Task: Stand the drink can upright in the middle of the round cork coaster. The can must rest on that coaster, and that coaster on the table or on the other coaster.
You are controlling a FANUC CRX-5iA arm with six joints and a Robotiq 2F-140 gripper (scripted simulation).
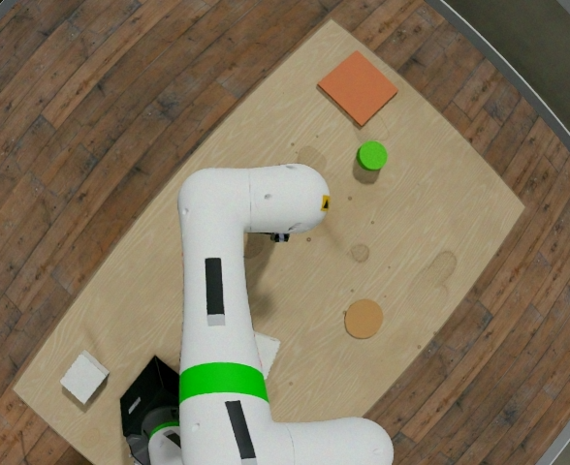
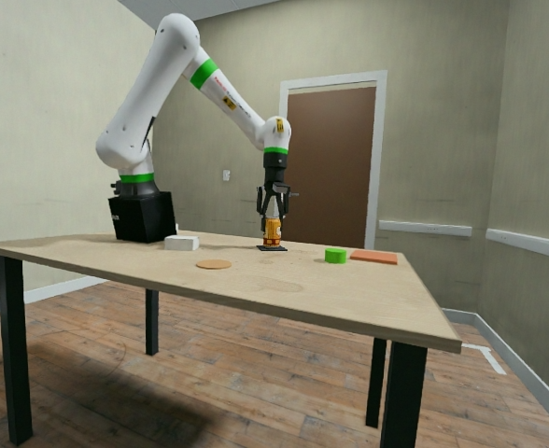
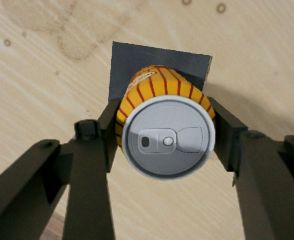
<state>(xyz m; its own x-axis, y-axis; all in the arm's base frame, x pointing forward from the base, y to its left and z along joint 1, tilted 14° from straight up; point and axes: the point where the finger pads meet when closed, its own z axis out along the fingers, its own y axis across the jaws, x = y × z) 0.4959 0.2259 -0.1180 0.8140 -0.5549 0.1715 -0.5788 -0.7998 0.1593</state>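
Right now my hand is 100 mm above the black square coaster. Round my hand: drink can 30 mm below; orange pad 370 mm ahead, 120 mm to the left, 90 mm below.
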